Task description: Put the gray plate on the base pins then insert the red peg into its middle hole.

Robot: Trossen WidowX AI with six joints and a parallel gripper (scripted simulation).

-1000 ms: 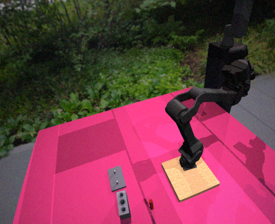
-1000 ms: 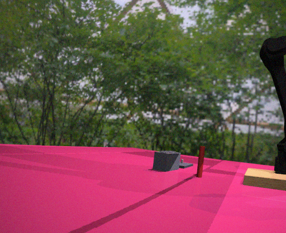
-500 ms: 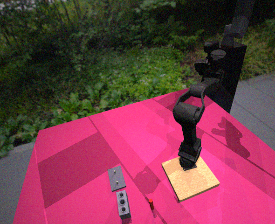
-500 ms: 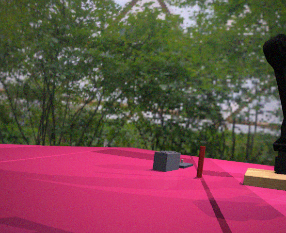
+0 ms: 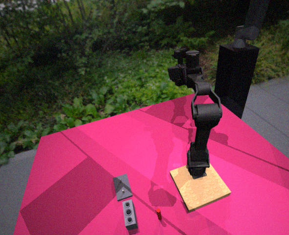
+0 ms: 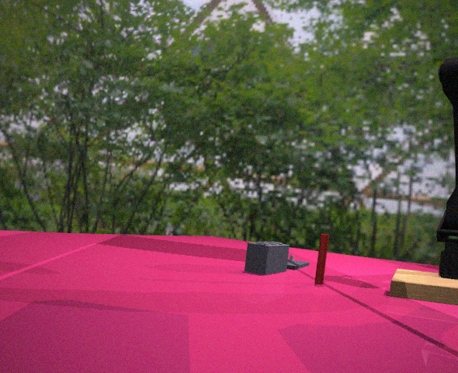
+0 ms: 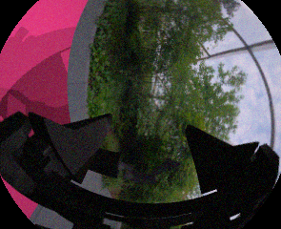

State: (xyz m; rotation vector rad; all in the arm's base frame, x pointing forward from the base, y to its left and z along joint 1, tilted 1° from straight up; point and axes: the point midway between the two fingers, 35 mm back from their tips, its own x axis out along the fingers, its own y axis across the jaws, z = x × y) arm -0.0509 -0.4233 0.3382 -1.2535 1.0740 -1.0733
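Now: the gray plate 370 mm ahead of my gripper tip, 570 mm to the left of it and 330 mm below it. Round my gripper tip: red peg 260 mm ahead, 600 mm to the left, 330 mm below; base 390 mm ahead, 430 mm to the left, 360 mm below.
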